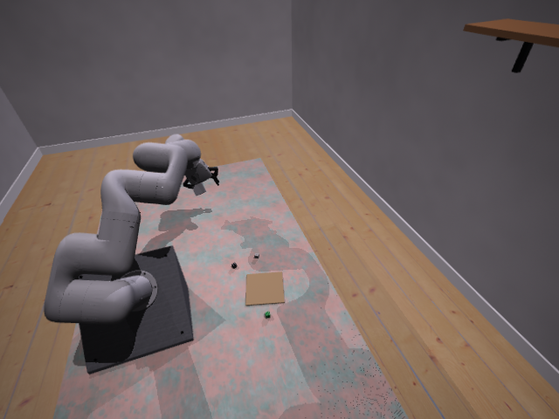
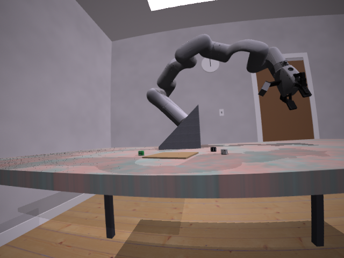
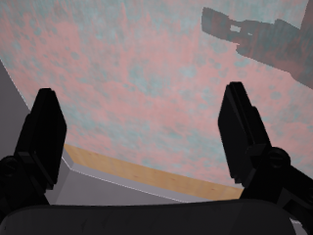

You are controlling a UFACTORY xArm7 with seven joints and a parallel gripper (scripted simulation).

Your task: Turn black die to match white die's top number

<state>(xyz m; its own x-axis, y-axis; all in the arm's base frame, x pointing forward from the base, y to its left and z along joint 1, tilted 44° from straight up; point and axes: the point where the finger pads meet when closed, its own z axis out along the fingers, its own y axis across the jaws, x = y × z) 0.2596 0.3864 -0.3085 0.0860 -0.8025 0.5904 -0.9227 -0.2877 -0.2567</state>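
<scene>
Now: the green die 60 cm to the right of my hand, 17 cm below it and 13 cm ahead of it. Round my hand: tan mat: 49 cm to the right, 17 cm below, 15 cm ahead; white die: 32 cm to the right, 17 cm below, 15 cm ahead; black die: 35 cm to the right, 17 cm below, 5 cm ahead.
</scene>
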